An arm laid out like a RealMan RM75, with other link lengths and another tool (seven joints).
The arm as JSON. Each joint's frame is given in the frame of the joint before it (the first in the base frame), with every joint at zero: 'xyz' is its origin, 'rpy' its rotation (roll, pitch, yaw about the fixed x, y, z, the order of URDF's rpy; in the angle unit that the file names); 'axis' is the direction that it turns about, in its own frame. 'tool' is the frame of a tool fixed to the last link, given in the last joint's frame.
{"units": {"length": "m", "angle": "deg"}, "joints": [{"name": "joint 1", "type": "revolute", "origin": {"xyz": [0.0, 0.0, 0.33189], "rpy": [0.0, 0.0, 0.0]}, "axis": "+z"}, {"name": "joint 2", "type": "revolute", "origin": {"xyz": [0.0, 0.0, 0.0], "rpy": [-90.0, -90.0, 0.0]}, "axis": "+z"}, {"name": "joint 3", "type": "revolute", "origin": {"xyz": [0.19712, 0.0, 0.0], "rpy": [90.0, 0.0, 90.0]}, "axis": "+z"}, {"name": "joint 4", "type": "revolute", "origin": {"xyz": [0.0, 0.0, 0.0], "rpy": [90.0, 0.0, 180.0]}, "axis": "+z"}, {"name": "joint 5", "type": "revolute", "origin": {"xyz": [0.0, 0.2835, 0.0], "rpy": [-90.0, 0.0, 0.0]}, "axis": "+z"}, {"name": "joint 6", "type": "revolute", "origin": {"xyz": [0.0, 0.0, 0.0], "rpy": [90.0, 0.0, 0.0]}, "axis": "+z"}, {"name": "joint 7", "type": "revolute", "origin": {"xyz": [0.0, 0.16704, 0.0], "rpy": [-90.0, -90.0, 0.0]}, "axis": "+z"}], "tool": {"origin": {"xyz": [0.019, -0.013, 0.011], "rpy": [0.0, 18.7, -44.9]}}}
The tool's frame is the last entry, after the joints.
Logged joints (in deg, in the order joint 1, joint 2, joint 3, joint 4, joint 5, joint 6, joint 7), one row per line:
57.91, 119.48, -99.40, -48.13, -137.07, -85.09, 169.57
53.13, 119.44, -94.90, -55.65, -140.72, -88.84, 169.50
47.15, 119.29, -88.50, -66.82, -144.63, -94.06, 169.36
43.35, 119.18, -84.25, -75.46, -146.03, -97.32, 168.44
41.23, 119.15, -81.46, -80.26, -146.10, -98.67, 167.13
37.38, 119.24, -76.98, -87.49, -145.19, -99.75, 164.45
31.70, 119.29, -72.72, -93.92, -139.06, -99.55, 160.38
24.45, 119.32, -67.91, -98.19, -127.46, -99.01, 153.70
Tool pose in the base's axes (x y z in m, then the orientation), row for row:
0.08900, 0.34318, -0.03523, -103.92, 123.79, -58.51
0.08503, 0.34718, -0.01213, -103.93, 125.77, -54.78
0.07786, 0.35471, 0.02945, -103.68, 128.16, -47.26
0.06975, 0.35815, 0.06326, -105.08, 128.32, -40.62
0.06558, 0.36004, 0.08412, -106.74, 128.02, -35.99
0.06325, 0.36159, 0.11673, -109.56, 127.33, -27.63
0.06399, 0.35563, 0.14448, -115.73, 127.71, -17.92
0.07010, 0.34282, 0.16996, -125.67, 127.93, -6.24
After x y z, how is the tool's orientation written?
As a rotation vector, in degrees.
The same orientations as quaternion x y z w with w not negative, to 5 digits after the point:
-0.60305, 0.71836, -0.33954, 0.07070
-0.60244, 0.72904, -0.31754, 0.06884
-0.60292, 0.74528, -0.27483, 0.07422
-0.61338, 0.74904, -0.23711, 0.08058
-0.62382, 0.74819, -0.21034, 0.08261
-0.64125, 0.74525, -0.16172, 0.08512
-0.66675, 0.73577, -0.10324, 0.05865
-0.70035, 0.71294, -0.03477, 0.00490

